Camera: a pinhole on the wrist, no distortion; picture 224 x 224 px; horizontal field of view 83.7 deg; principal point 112.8 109.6 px. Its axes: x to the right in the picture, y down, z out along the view. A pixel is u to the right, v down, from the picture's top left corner.
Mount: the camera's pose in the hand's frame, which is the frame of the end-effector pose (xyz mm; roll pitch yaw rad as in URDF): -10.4 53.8 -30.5 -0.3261 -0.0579 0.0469
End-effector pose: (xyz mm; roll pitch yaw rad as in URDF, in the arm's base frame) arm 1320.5 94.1 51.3 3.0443 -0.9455 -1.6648
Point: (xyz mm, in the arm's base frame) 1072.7 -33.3 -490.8
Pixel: 41 105
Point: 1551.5 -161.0 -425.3
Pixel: outside the picture
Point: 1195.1 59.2 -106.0
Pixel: 61 109
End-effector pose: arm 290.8 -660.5 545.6 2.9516 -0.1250 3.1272
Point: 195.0 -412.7 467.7
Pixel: 184 175
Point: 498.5 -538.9 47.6
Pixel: 56 65
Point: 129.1 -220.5 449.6
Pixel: 190 212
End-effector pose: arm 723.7 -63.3 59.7 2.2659 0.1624 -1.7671
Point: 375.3 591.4 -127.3
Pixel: 8 80
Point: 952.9 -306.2 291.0
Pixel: behind the camera
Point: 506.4 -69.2 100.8
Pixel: 157 149
